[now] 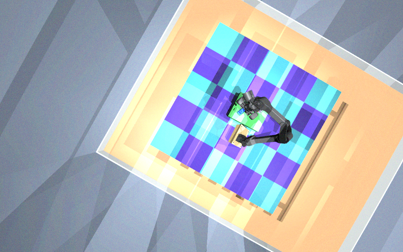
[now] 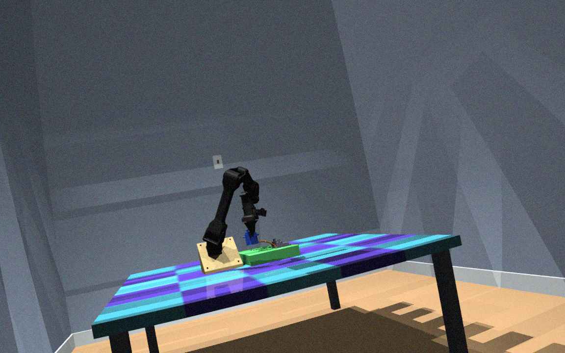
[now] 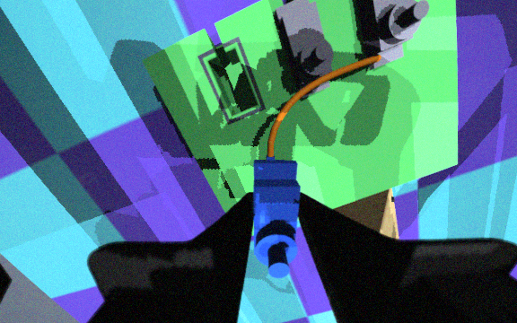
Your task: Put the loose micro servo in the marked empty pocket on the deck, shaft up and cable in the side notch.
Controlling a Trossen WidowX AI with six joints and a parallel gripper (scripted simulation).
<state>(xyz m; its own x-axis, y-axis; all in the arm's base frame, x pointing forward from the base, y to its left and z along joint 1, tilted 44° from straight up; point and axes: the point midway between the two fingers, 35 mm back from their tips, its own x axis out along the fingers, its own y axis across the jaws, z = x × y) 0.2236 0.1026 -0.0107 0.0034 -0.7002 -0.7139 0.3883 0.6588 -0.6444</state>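
The green robot deck is 10 cm below my gripper tip, 7 cm to the right of it and 1 cm behind it.
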